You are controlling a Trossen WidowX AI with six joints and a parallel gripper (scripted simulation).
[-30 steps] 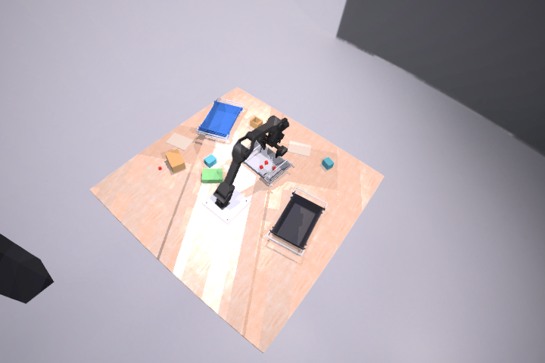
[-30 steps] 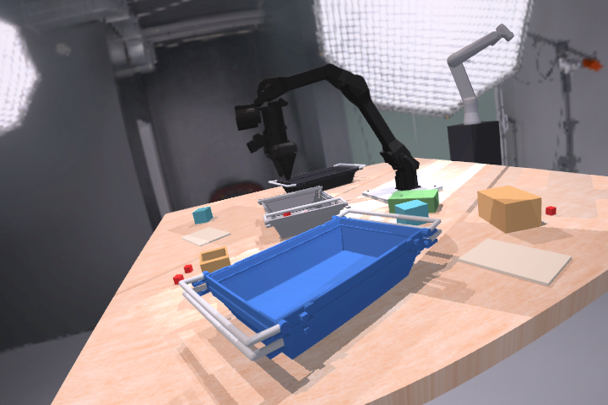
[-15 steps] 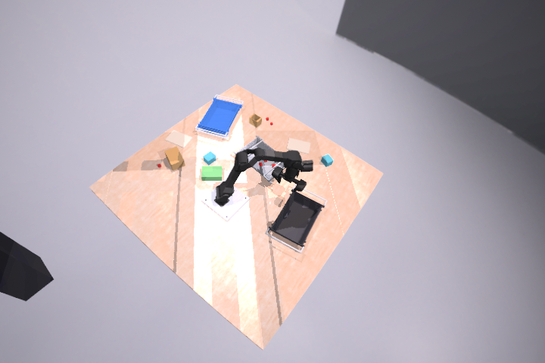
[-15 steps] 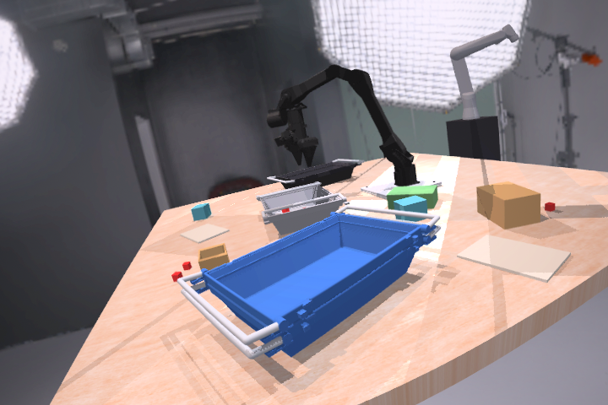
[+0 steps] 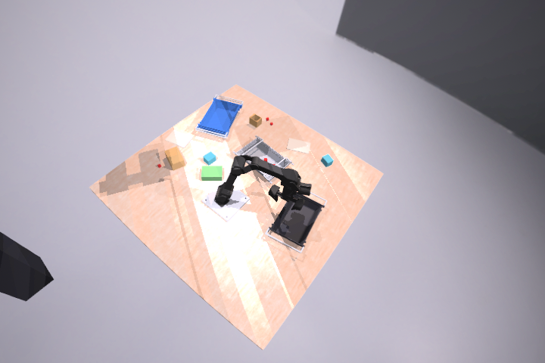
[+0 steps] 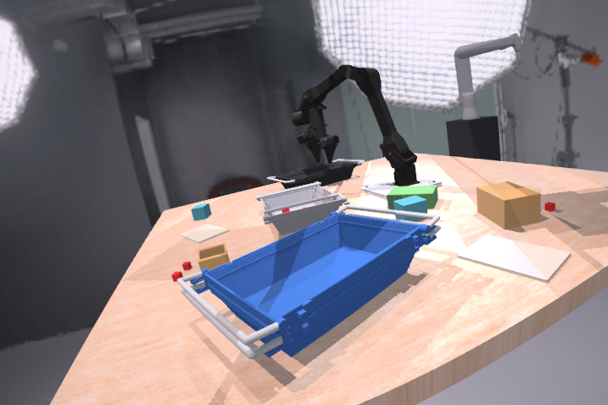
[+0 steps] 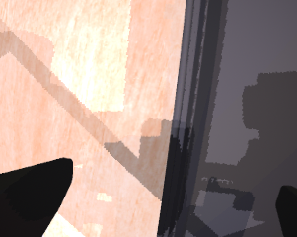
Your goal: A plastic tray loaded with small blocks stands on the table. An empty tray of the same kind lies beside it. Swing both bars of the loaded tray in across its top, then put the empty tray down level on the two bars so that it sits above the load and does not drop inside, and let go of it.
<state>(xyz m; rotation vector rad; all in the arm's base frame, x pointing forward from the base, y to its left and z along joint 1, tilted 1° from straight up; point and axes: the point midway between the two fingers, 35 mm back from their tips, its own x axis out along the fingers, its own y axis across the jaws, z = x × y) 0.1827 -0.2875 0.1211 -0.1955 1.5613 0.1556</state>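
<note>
The black tray is 90 mm to the right of my gripper tip, 50 mm below it and 20 mm ahead of it. Also, from my gripper tip: small box 590 mm to the left, 410 mm ahead, 80 mm below; red block 250 mm to the left, 210 mm ahead, 80 mm below; green block 460 mm to the left, 100 mm behind, 70 mm below.
</note>
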